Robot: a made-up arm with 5 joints.
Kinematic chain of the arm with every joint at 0, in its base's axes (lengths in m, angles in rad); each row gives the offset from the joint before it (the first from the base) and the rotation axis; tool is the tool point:
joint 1: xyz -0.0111 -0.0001 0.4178 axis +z
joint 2: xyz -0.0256 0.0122 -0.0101 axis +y
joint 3: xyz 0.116 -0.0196 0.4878 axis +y
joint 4: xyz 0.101 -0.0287 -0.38 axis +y
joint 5: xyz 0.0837 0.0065 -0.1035 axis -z
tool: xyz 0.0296 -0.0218 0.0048
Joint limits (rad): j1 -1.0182..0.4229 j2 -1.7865..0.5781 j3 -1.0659..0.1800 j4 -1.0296..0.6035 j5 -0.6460..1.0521
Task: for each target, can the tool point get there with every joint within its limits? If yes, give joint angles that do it. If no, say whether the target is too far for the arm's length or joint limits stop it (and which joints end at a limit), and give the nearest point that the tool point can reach.
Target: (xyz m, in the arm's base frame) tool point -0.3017 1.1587 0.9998
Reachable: no: too far | nearest point -0.3846 0.5500 0.8551 | short by 0.631 m
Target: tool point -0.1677 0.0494 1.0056
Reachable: yes | joints -0.5437 -1.4473 -0.6553 0.2352 -0.3856
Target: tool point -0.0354 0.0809 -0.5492
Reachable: no: joint limits stop it (at a limit: joint 1, joint 2, joint 4, joint 5) | nearest point 0.1873 0.0572 0.2205 | short by 0.802 m
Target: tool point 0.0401 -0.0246 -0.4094
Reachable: no: joint limits stop it (at a limit: joint 2, joint 4, joint 5) | nearest point 0.1790 -0.0911 0.2194 | short by 0.647 m
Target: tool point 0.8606 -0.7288 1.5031
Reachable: no: too far | nearest point 0.4102 -0.3523 0.9496 | short by 0.807 m
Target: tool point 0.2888 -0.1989 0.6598
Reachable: yes | joints -0.4783 -0.4072 -0.2634 0.0237 -0.3929
